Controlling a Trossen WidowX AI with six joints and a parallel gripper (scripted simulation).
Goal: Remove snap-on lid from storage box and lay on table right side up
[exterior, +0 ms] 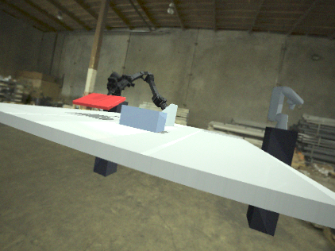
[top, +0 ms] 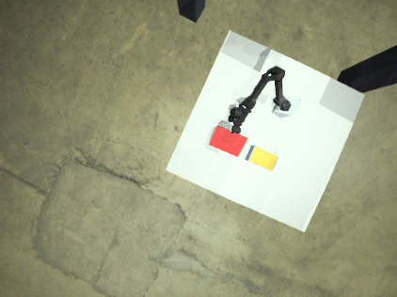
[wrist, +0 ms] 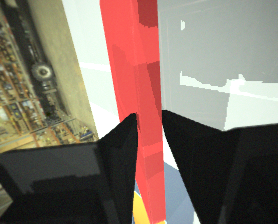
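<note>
My gripper tip is now 70 mm short of the red lid, 30 mm above it and 10 mm to the right of it. Round my gripper tip: storage box 320 mm to the left, 80 mm below, 60 mm ahead.
</note>
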